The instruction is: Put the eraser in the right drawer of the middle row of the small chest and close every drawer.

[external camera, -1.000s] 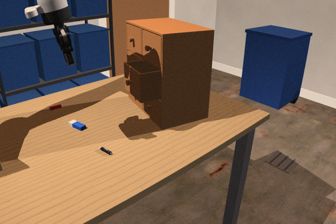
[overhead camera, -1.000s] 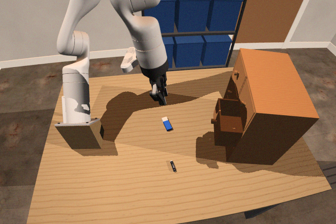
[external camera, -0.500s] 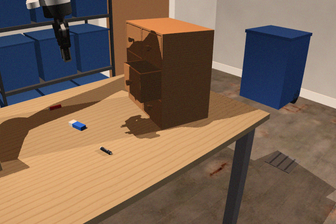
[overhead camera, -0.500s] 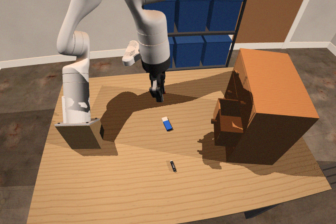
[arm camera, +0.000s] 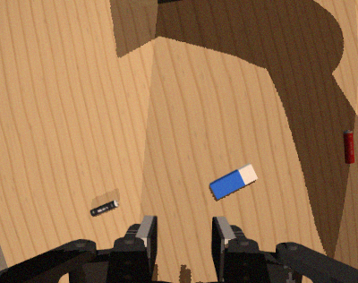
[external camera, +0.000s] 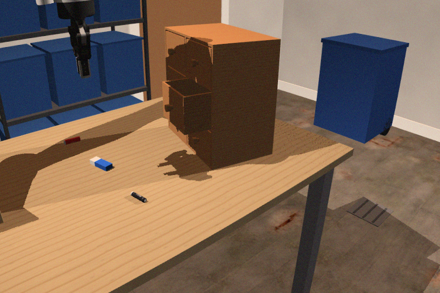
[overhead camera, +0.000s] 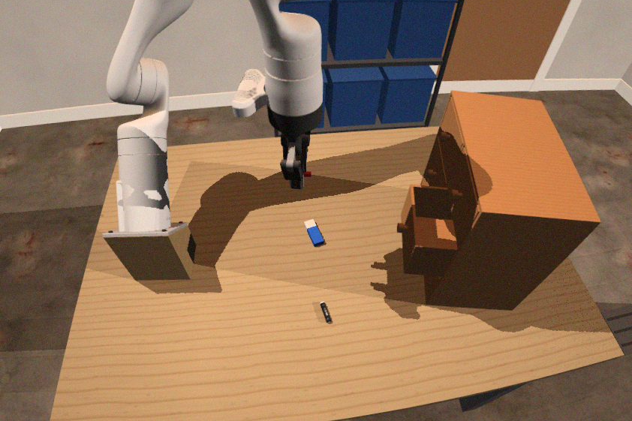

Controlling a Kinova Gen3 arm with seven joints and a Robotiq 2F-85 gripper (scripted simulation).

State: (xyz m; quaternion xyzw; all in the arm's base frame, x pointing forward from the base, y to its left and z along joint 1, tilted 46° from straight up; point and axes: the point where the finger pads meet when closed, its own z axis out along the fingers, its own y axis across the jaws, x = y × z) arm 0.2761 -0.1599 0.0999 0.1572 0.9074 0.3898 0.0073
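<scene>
My hand is 28 cm above the eraser, 7 cm to the right of it and 4 cm short of it. Round my hand: small black cylinder (28 cm below, 13 cm to the right, 3 cm ahead); red cylinder (28 cm below, 25 cm to the left, 4 cm ahead).
</scene>
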